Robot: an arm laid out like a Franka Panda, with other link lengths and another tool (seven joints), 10 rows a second.
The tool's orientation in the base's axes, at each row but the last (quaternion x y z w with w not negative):
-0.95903, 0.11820, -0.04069, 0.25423
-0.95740, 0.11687, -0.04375, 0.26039
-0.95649, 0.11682, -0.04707, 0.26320
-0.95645, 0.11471, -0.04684, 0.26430
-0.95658, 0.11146, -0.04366, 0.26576
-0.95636, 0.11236, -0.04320, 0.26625
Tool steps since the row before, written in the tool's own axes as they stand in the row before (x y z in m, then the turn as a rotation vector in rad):
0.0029, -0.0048, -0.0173, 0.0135, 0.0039, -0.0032
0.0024, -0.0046, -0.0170, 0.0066, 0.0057, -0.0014
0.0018, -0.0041, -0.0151, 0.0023, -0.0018, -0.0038
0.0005, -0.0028, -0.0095, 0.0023, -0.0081, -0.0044
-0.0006, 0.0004, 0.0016, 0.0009, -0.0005, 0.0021
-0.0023, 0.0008, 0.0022, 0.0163, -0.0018, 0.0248
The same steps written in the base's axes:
0.0014, -0.0049, 0.0174, 0.0118, -0.0082, 0.0011
0.0008, -0.0050, 0.0170, 0.0050, -0.0071, -0.0015
0.0003, -0.0045, 0.0151, 0.0020, -0.0009, 0.0042
-0.0004, -0.0025, 0.0096, 0.0031, 0.0040, 0.0080
-0.0004, 0.0006, -0.0016, 0.0013, 0.0013, -0.0015
-0.0021, 0.0010, -0.0023, 0.0197, 0.0100, -0.0199

